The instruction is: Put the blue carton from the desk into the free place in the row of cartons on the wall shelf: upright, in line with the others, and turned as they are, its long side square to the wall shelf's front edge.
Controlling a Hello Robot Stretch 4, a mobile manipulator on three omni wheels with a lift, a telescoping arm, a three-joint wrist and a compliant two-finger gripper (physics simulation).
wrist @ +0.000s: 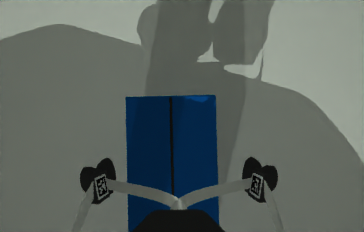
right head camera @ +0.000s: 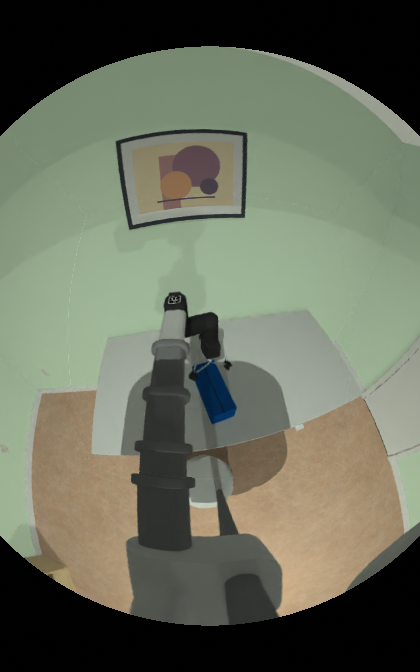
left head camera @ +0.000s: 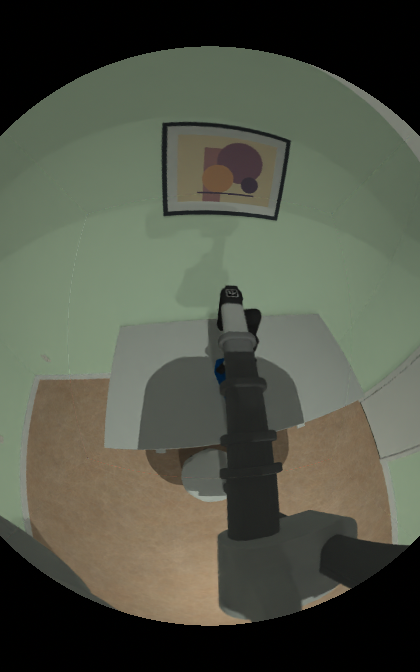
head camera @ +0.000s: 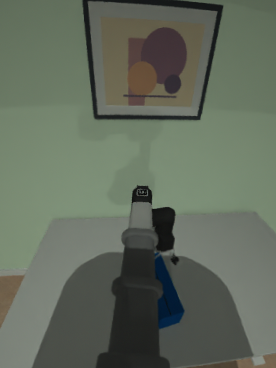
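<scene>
The blue carton (head camera: 170, 300) (left head camera: 219, 371) (right head camera: 215, 392) (wrist: 172, 150) lies flat on the grey desk (head camera: 220, 240) (left head camera: 127, 400) (right head camera: 112, 400) (wrist: 40, 125), a dark line running along its top. In the left head camera view most of it is hidden behind the arm. My gripper (right head camera: 210, 370) (wrist: 179, 172) is open, its fingers apart, one on each side of the carton's width in the wrist view. It appears above the carton; its exact height is hard to tell. The wall shelf and its row of cartons do not show in these views.
A framed picture (head camera: 150, 112) (left head camera: 225, 216) (right head camera: 187, 222) hangs on the green wall behind the desk. A round pale object (left head camera: 202, 477) (right head camera: 212, 480) is on the brown floor by the desk's front edge. A tan object (right head camera: 55, 572) shows at the lower left.
</scene>
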